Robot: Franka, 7 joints.
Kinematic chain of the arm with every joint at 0, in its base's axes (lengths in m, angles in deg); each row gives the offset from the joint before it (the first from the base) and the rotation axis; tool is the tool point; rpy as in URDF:
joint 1: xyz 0 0 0.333 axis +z
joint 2: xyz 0 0 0 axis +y
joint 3: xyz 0 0 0.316 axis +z
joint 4: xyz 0.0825 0 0 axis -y
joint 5: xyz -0.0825 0 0.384 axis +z
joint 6: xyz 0 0 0 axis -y
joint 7: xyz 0.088 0 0 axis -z
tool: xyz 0 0 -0.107 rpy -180 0 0
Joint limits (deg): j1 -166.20..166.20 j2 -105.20..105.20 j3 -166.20..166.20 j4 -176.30..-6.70 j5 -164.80..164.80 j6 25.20..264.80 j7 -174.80..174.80
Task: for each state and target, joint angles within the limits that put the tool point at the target. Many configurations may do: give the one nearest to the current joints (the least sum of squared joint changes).
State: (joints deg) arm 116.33 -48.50 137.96 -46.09 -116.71 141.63 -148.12
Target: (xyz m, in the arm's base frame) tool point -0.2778 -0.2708 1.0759
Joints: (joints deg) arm 101.82 2.38 124.63 -46.08 -117.55 145.42 -148.12
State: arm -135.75 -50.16 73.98 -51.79 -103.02 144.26 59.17
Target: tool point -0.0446 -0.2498 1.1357
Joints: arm -157.32 -13.74 36.53 -44.81 -102.92 131.36 59.17
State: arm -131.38 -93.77 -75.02 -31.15 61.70 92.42 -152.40
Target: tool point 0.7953 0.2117 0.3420
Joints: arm -166.20 -97.04 -54.51 -6.70 77.04 104.12 -152.40
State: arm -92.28 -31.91 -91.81 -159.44 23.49 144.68 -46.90
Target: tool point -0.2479 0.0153 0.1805
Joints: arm -119.36 -33.54 -91.43 -170.41 22.74 128.20 -46.90
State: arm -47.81 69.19 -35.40 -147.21 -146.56 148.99 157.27
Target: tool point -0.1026 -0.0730 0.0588
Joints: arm -41.72 56.54 -35.53 -166.56 -148.04 159.72 157.27
